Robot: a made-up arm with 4 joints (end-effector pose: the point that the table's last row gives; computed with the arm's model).
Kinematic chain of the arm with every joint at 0, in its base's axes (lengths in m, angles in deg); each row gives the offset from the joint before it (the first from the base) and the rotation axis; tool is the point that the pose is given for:
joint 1: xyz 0 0 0.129 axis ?
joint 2: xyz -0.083 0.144 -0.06 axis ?
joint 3: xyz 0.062 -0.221 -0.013 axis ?
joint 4: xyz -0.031 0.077 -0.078 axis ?
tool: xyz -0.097 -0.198 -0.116
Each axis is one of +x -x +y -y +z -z.
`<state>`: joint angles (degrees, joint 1 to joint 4).
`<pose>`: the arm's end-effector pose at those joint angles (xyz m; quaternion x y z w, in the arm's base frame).
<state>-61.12 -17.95 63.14 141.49</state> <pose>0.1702 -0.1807 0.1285 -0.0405 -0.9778 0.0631 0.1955</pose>
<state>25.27 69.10 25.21 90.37</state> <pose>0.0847 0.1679 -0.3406 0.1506 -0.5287 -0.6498 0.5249</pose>
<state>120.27 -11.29 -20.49 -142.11</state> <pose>-0.1549 0.0935 0.1952 0.7091 0.6365 -0.2783 0.1205</pose>
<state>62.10 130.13 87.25 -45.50</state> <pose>0.1523 0.2510 0.1008 0.9734 0.2252 -0.0327 0.0264</pose>
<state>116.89 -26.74 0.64 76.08</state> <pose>-0.2462 0.0846 0.0329 -0.6088 -0.1562 -0.5799 0.5183</pose>
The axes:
joint 1: -z
joint 2: +x
joint 3: -z
joint 4: -y

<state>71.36 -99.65 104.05 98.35</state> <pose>-0.0288 0.1614 0.3800 0.9671 0.1601 -0.1334 0.1458</pose>
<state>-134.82 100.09 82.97 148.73</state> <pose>-0.0850 -0.2640 -0.2653 0.2035 -0.3607 0.3147 0.8541</pose>
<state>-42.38 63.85 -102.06 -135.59</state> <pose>0.0882 0.0610 -0.1180 -0.5749 0.1405 0.7301 0.3416</pose>
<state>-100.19 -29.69 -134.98 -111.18</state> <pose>-0.0075 0.1390 0.2085 0.8450 0.3260 -0.2824 0.3161</pose>
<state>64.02 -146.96 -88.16 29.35</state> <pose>0.2686 0.0218 0.4245 -0.2079 0.8298 0.1159 0.5047</pose>
